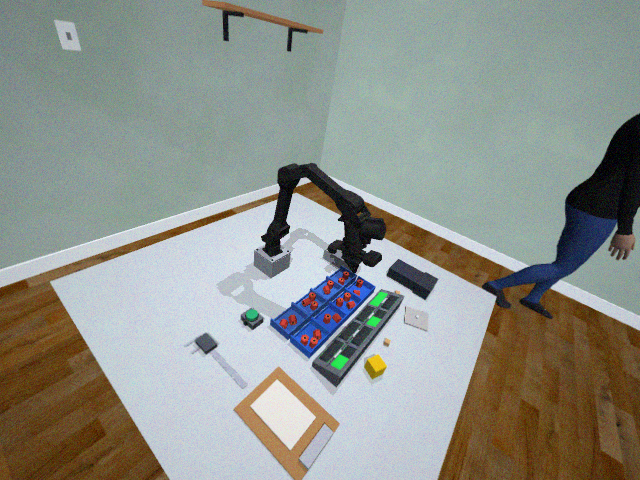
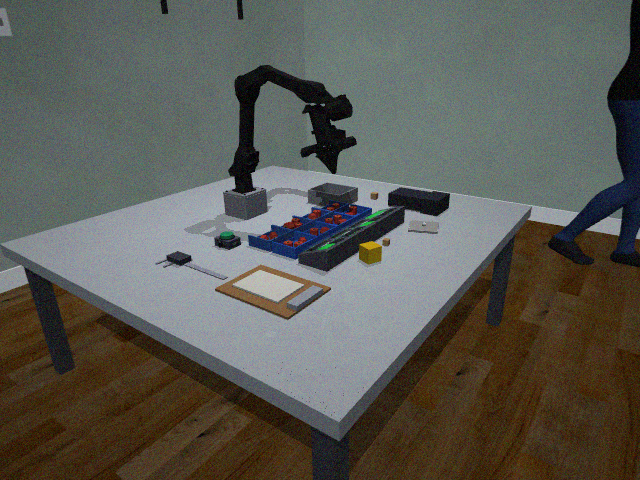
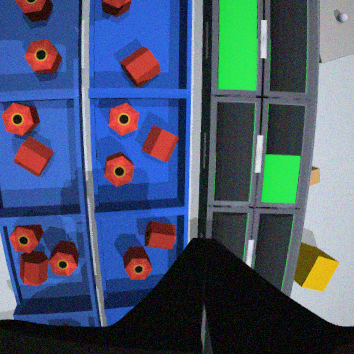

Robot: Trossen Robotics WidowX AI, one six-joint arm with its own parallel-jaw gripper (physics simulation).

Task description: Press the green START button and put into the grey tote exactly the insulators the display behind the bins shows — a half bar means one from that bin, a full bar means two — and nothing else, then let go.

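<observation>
My gripper [image 1: 352, 270] [image 2: 332, 170] [image 3: 201, 248] is shut and empty. It hangs above the far end of the blue bins [image 1: 290, 339] [image 2: 258, 243] [image 3: 140, 93], near the display side. The bins hold red hexagonal insulators [image 1: 327, 318] [image 3: 123, 119], some upright, some on their sides. The dark display [image 1: 328, 371] [image 2: 366, 233] [image 3: 207, 158] runs beside the bins. It shows a full green bar [image 1: 378, 299] [image 3: 238, 43], a half bar [image 1: 373, 321] [image 3: 281, 179] and a third lit bar [image 1: 339, 362]. The grey tote [image 1: 331, 257] [image 2: 332, 196] stands past the bins' far end. The green START button [image 1: 251, 315] [image 2: 227, 235] sits beside the near end.
A yellow cube [image 1: 375, 366] [image 2: 370, 251] [image 3: 317, 268] and a small tan cube [image 1: 387, 341] [image 3: 315, 175] lie beyond the display. A black box [image 1: 411, 277] [image 2: 419, 200], a clipboard [image 1: 285, 419] [image 2: 270, 286] and a small tool [image 1: 206, 343] lie on the table. A person's legs [image 1: 532, 281] show at the right.
</observation>
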